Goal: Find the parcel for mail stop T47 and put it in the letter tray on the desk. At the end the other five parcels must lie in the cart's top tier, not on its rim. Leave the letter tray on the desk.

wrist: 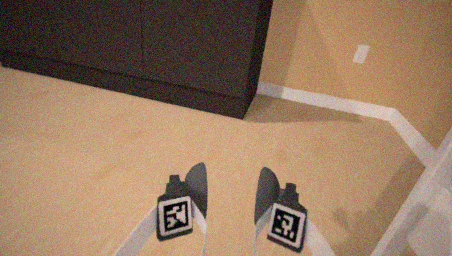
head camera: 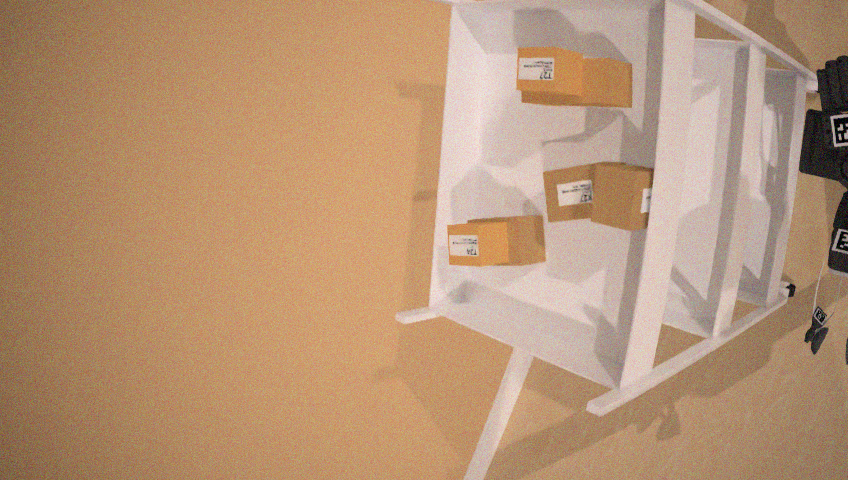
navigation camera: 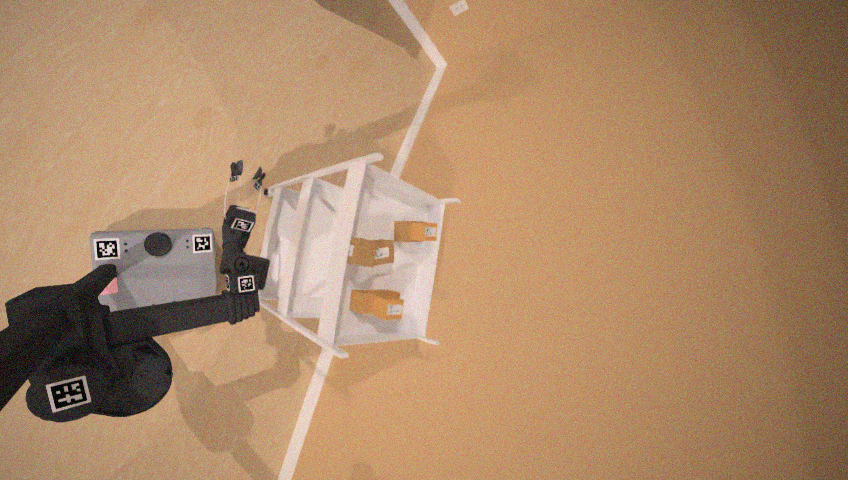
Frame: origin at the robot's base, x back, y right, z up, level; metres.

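Where they show: gripper, fingertip midpoint: [head camera: 832, 356] [navigation camera: 249, 164]; robot's base, link origin: [navigation camera: 158, 243].
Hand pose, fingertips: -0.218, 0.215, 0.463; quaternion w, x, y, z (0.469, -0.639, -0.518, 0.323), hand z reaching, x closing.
Note:
Each offset is from my fingertips to the top centre of the thing, as dx, dy, dz. "*": to the spot under its first point.
Cardboard parcels lie in touching pairs in the white cart's {* +0.246, +0.130, +0.241} [head camera: 666, 178] [navigation camera: 340, 255] top tier. One pair has a parcel labelled seemingly T27 {+0.379, +0.245, +0.301} [head camera: 566, 71] beside another parcel {+0.372, +0.246, +0.251} [head camera: 609, 83]. The middle pair has a parcel labelled seemingly K27 {+0.240, +0.250, +0.249} [head camera: 559, 179] beside another parcel {+0.231, +0.172, +0.289} [head camera: 618, 196], whose label is partly hidden by the rim. The third has a parcel labelled seemingly T24 {+0.190, +0.391, +0.299} [head camera: 493, 243] beside another parcel {+0.190, +0.388, +0.249} [head camera: 526, 240]. The small print is uncertain. My gripper [head camera: 833, 342] [navigation camera: 247, 173] [wrist: 231, 183] is open and empty, outside the cart near its corner. The letter tray does not show.
A dark piece of furniture [wrist: 200, 50] stands on the floor ahead of the fingers in the wrist view. A white baseboard [navigation camera: 416, 136] [wrist: 340, 104] runs along the wall behind the cart. My base [navigation camera: 157, 273] is beside the cart's lower tiers. A wall plate [wrist: 361, 53] is on the wall.

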